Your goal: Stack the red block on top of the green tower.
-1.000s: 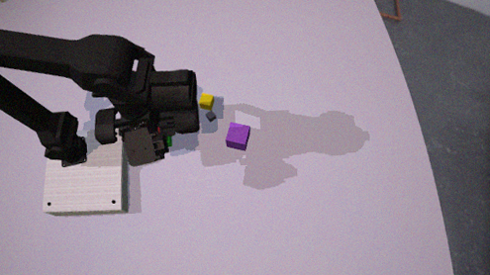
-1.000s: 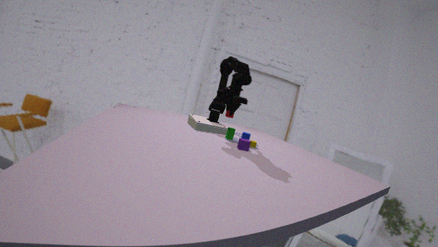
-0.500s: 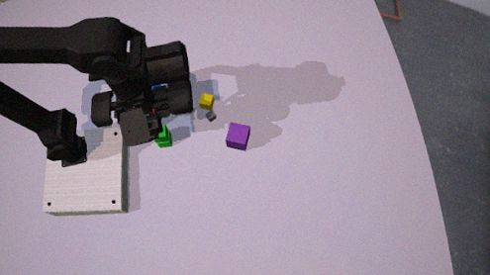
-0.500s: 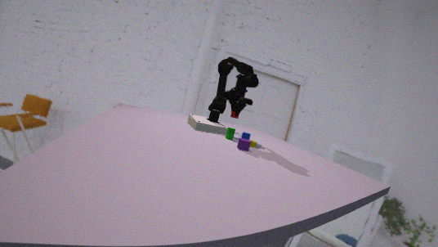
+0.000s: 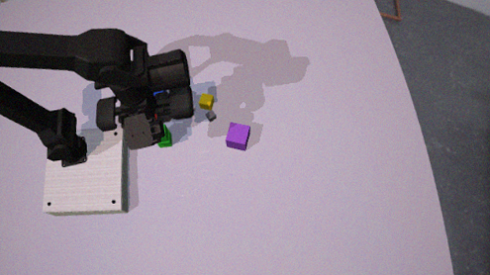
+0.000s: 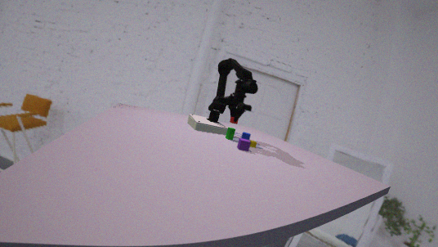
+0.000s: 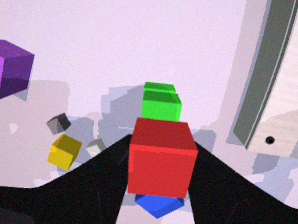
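The blue block is 12 cm to the left of my gripper tip and 8 cm below it. Round my gripper tip: red block: 1 cm above; then small grey block: 12 cm ahead, 3 cm to the left, 9 cm below; then yellow block: 12 cm ahead, 6 cm to the left, 8 cm below.
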